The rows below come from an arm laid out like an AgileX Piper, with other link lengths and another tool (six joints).
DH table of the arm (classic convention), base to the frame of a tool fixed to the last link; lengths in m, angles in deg. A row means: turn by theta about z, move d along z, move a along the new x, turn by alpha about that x. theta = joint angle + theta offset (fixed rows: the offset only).
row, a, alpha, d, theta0
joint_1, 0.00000, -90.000, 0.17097, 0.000
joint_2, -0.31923, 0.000, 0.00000, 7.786
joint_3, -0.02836, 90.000, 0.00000, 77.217
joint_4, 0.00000, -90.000, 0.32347, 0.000
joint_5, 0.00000, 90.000, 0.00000, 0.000
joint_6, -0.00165, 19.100, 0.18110, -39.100
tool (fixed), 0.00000, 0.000, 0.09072, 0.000
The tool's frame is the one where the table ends.
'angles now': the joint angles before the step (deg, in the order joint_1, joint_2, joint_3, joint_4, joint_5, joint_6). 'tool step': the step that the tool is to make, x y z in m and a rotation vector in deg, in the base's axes. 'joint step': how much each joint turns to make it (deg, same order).
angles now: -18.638 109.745 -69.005 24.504 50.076 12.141
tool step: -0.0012 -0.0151 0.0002 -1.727 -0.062 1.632
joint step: -1.130 0.274 -0.690 -1.846 0.331 -1.673
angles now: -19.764 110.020 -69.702 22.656 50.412 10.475
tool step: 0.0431 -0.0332 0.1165 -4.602 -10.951 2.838
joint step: -2.265 -6.636 -10.255 -1.060 6.280 -2.677
